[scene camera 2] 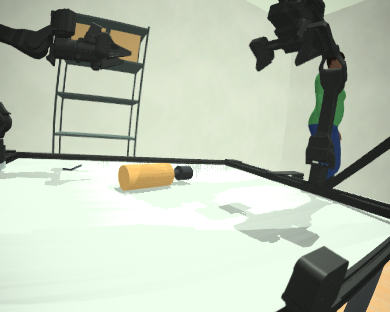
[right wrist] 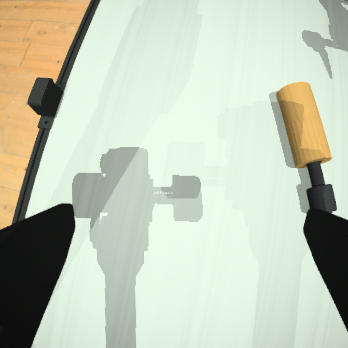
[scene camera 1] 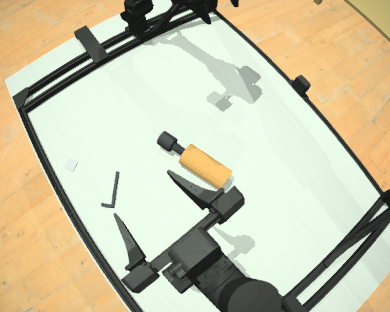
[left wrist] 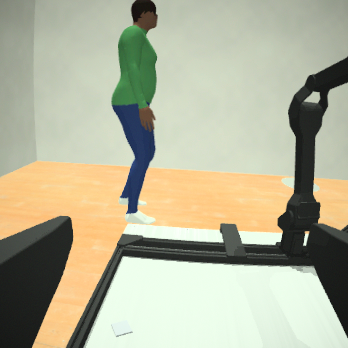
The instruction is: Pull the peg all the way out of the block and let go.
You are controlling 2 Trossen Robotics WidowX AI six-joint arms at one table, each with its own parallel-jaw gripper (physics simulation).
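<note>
The block, an orange wooden cylinder, lies on its side on the white table. The black peg sticks out of one end, showing a thick head and a short stretch of thinner shaft; the rest of the shaft is hidden. My left gripper is open and empty, raised above the table, with one finger beside the block in scene camera 1. My right gripper is open and empty, high above the table, with the peg head near one fingertip in the right wrist view.
A dark L-shaped key and a small pale square lie on the table. A black frame with a dark box edges the table. A person and a shelf rack stand beyond it.
</note>
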